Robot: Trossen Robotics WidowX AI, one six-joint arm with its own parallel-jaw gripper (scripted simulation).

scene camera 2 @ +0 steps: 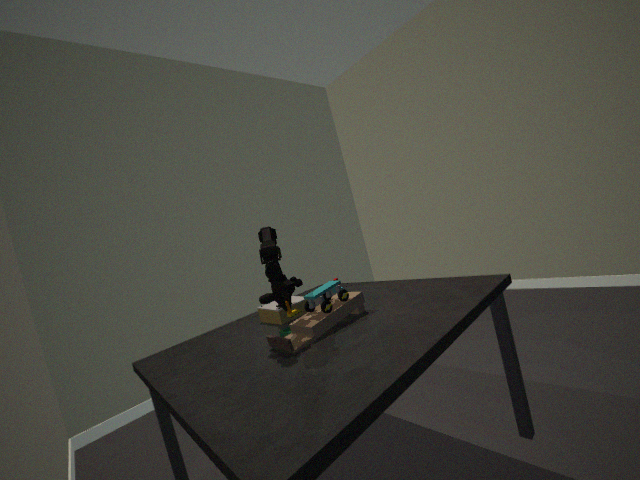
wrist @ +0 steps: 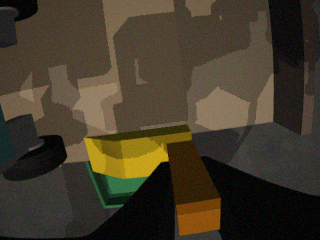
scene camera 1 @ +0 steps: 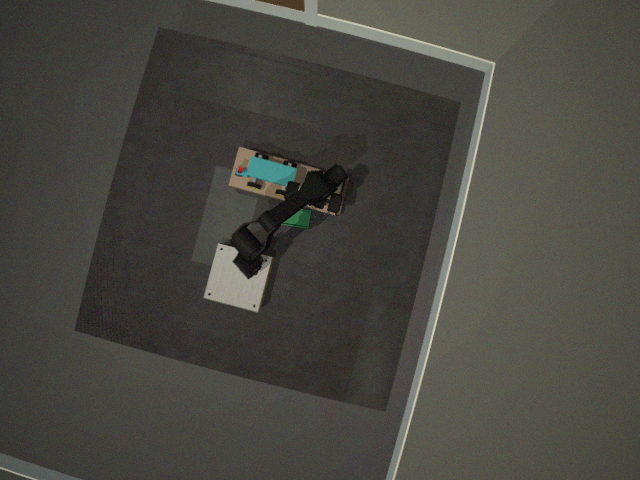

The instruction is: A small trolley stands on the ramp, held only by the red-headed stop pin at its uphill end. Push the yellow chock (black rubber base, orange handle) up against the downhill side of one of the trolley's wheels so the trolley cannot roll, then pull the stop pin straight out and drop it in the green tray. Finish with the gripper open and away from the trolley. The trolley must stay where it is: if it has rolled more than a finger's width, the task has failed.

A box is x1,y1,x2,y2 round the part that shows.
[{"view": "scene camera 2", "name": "my gripper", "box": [259,273,302,311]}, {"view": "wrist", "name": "my gripper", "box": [0,156,319,239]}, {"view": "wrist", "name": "yellow chock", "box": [84,124,220,235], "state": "held by my gripper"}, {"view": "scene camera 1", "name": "teal trolley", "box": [236,152,296,196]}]
